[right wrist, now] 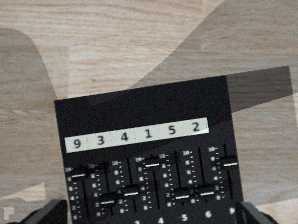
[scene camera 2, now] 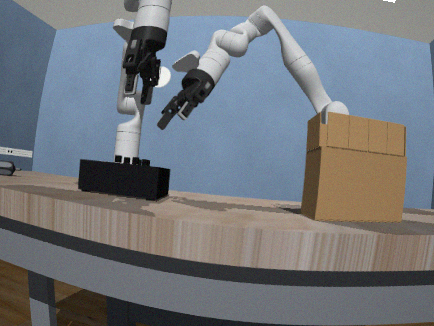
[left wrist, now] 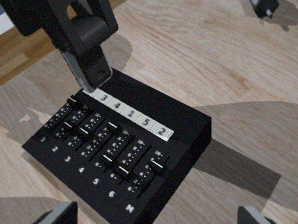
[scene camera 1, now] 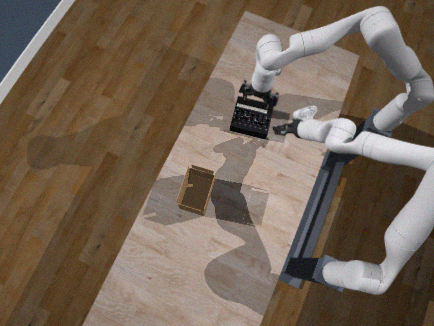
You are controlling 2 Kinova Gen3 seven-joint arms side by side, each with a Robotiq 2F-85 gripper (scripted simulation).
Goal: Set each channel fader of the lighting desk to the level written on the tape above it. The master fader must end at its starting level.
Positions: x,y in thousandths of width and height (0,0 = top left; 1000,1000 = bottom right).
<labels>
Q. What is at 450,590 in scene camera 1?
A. A cardboard box.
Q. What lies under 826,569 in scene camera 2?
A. A cardboard box.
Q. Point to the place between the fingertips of my left gripper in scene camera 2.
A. At 391,376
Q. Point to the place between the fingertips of my right gripper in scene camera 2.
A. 319,305
</labels>
